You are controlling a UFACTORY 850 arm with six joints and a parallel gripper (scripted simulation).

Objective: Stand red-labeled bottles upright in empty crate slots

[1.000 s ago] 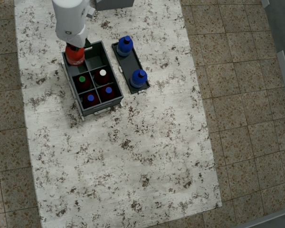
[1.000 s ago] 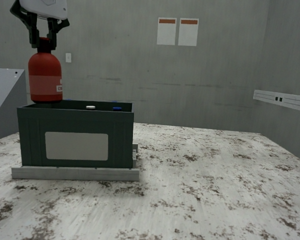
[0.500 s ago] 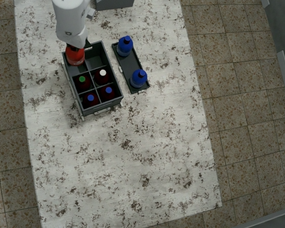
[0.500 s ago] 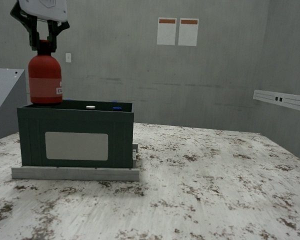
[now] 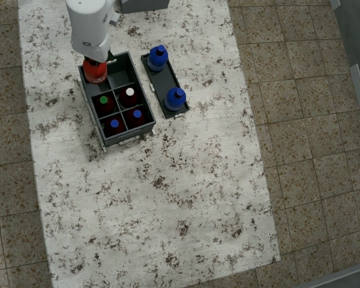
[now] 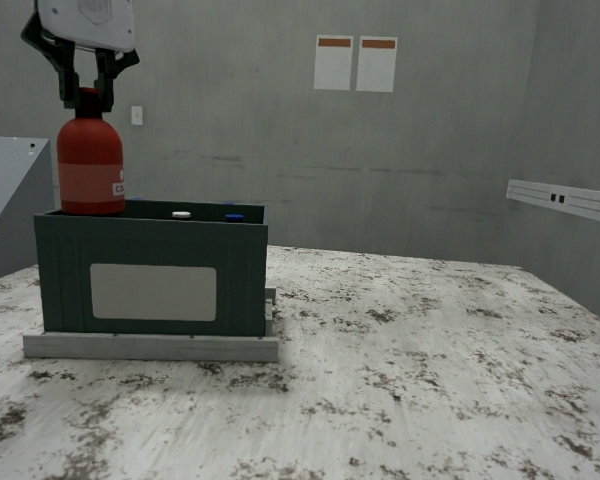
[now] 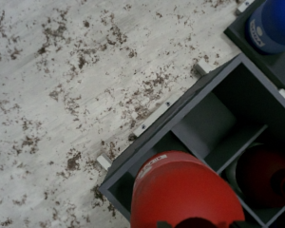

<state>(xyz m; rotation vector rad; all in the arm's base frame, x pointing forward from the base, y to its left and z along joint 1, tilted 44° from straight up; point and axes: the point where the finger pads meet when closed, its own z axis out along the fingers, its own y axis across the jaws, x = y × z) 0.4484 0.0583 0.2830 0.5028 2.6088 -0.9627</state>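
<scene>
Right now the red-labeled bottle is 7 cm below my hand. Round my hand: tray: 2 cm behind, 27 cm to the left, 31 cm below; then blue bottle: 11 cm behind, 23 cm to the left, 24 cm below; then dark crate: 7 cm ahead, 7 cm to the left, 24 cm below.
</scene>
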